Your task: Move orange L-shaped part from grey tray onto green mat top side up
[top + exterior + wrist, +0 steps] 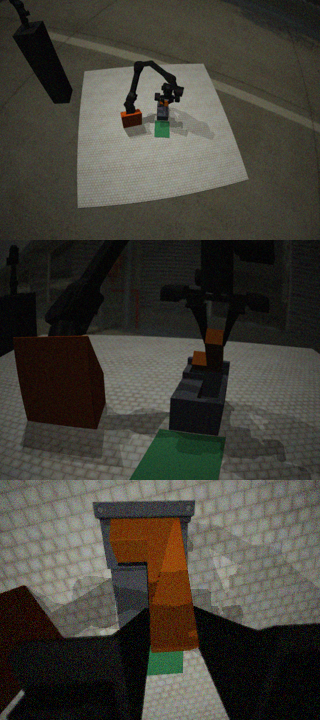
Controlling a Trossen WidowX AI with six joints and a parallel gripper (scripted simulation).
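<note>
The green mat is 160 mm below my gripper tip, 150 mm to the right of it and 30 mm behind it. Round my gripper tip: orange L-shaped part (30 mm to the left, 30 mm below, 10 mm behind).
</note>
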